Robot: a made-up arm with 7 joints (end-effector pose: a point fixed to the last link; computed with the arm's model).
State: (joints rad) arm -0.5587 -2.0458 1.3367 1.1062 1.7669 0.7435 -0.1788
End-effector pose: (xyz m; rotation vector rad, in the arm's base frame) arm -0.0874 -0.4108 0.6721 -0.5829 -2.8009 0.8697
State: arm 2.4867 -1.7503 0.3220 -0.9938 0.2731 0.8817 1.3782
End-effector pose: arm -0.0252 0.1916 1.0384 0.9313 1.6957 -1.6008
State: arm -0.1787 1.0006 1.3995 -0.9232 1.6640 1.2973 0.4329
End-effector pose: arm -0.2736 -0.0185 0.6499 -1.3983 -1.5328 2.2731
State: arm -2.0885 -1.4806 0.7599 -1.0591 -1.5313 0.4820 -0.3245
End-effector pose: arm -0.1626 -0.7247 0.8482 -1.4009 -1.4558 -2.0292
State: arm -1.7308 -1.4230 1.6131 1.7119 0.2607 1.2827 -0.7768
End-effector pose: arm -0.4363 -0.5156 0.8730 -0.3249 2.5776 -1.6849
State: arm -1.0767 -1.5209 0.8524 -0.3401 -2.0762 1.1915 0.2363
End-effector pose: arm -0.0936 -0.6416 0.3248 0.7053 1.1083 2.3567
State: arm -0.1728 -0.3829 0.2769 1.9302 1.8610 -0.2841 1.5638
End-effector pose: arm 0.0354 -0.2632 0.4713 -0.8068 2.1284 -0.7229
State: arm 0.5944 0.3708 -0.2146 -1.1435 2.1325 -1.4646 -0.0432
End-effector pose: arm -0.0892 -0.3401 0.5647 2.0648 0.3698 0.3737
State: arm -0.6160 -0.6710 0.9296 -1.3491 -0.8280 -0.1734 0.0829
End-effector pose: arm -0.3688 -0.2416 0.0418 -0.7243 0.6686 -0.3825
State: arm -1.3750 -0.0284 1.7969 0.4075 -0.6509 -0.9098 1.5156
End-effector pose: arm -0.1486 -0.7881 0.4791 -2.7654 -0.7021 -0.1333
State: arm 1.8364 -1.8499 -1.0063 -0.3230 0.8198 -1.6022 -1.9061
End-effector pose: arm -0.1418 0.2855 0.5159 0.1330 0.7581 0.7076
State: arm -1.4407 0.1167 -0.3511 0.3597 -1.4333 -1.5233 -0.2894
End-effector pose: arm -0.1028 -0.8150 0.7480 2.3537 -1.1207 -0.4001
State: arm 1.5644 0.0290 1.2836 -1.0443 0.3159 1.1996 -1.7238
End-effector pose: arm -0.4035 -0.0364 0.9798 -0.7445 -0.9992 -0.4367
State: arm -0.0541 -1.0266 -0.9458 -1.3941 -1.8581 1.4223 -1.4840
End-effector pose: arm -0.1083 -0.6034 0.7056 -1.2510 0.5673 -1.4008
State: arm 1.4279 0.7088 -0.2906 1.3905 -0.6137 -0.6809 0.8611
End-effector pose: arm -0.0067 0.3395 0.6835 0.8378 -1.2735 -0.4534
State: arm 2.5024 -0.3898 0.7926 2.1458 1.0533 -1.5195 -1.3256
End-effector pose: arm 0.0444 0.0376 0.4249 0.3380 0.8643 -1.0757
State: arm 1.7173 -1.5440 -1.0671 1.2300 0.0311 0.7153 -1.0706
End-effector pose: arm 0.4118 -0.0369 0.3348 1.8580 -0.1141 -0.3150
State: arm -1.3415 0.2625 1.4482 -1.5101 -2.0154 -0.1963 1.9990
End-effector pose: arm -0.5834 -0.2258 0.5003 -0.9505 0.3397 1.2722
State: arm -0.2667 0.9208 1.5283 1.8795 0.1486 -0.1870 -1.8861
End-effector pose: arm -0.0125 -0.7044 0.4939 -0.0403 0.4426 -1.2478
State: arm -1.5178 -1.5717 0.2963 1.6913 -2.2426 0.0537 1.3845
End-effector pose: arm -0.2401 -0.4657 0.9098 0.3790 0.6688 1.8251
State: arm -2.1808 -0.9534 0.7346 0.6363 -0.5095 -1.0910 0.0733
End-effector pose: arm 0.0436 -0.3187 1.1831 2.1883 1.3147 0.6834
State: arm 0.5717 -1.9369 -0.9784 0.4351 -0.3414 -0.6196 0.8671
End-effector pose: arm 0.2255 -0.4840 0.1825 -1.5320 -1.2583 0.1339
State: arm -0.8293 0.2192 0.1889 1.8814 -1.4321 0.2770 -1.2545
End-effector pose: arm 0.1022 -0.7121 0.6359 0.1455 -0.7226 -1.6505
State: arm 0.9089 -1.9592 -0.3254 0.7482 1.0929 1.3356 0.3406
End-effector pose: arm 0.2581 -0.3258 0.2848 1.6007 -1.2920 -1.0151
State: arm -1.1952 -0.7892 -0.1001 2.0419 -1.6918 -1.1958 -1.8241
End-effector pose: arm 0.0286 -0.4612 1.0442 0.4476 -0.6615 -2.1788
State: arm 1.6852 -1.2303 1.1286 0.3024 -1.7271 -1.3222 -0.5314
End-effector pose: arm -0.1446 0.4813 0.5138 0.4983 2.2766 0.5826
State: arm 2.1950 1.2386 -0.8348 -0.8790 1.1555 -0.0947 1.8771
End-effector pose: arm -0.2072 0.0309 0.3615 -2.5291 -0.3271 -1.0451
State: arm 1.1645 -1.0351 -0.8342 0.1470 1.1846 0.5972 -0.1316
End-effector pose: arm -0.0269 0.2060 0.3764 1.9660 0.1963 0.4094
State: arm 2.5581 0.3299 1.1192 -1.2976 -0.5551 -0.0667 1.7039
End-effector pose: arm -0.5790 -0.3939 0.6517 2.6422 0.0513 -0.0211
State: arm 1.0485 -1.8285 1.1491 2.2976 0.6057 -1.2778 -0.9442
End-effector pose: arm -0.4264 -0.2147 0.4957 1.5337 -0.5771 2.3520
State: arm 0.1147 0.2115 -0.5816 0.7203 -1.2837 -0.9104 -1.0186
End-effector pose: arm 0.0409 -0.2069 -0.0204 -1.4921 0.4807 0.0140
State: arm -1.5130 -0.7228 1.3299 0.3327 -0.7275 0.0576 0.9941
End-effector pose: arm -0.0215 -0.7871 0.7062 1.7793 1.8348 1.4022
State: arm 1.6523 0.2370 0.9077 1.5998 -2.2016 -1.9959 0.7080
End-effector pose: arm -0.4165 0.2393 0.2969 0.3424 0.9521 1.2687
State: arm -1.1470 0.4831 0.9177 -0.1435 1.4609 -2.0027 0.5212
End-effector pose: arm -0.2503 -0.1598 0.3583 -0.8841 -1.3666 1.1198
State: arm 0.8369 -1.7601 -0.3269 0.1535 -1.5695 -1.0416 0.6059
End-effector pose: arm -0.1091 -0.2837 -0.0299 -1.3753 0.5987 -0.0023
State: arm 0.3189 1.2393 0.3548 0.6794 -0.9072 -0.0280 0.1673
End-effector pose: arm -0.3521 -0.2045 0.0662 -0.3678 0.2222 0.4450
